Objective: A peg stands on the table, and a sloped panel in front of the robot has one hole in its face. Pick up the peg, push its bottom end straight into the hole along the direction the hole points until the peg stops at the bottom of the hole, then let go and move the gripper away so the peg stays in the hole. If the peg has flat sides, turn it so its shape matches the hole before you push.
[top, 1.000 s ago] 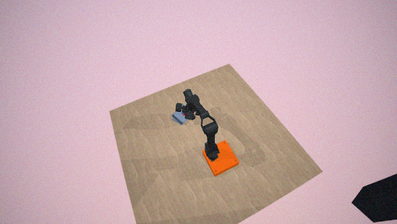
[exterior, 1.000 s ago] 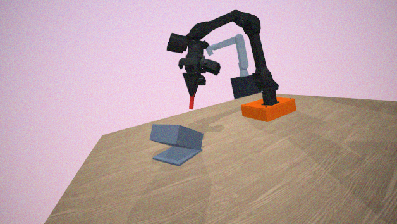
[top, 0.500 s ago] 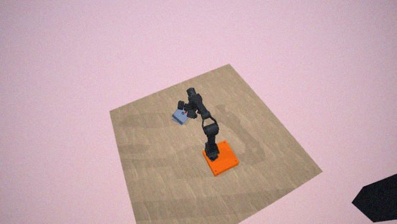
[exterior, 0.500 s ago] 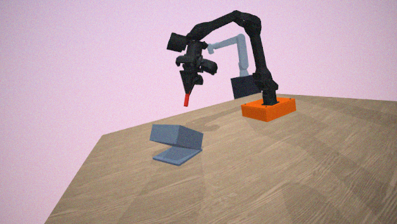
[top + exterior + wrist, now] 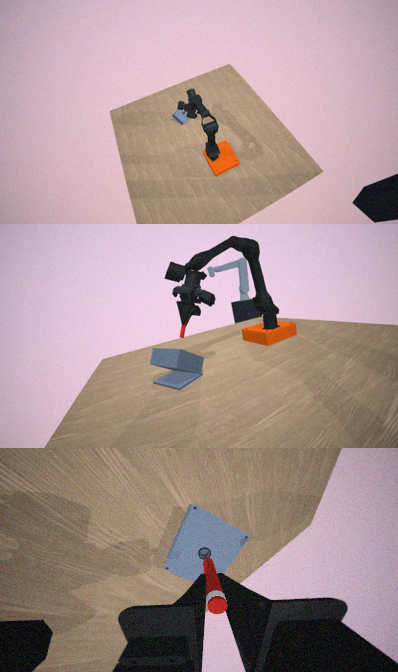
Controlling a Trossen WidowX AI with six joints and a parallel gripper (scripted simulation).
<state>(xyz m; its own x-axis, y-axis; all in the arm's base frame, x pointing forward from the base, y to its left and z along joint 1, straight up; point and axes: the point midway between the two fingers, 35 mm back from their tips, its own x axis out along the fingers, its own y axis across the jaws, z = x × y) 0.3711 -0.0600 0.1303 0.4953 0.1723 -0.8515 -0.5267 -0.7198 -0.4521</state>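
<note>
My gripper tip is now 10 cm above the sloped panel, 6 cm short of it and 2 cm to the right of it. The rest, counted from my gripper tip: red peg 1 cm behind, 1 cm above.
</note>
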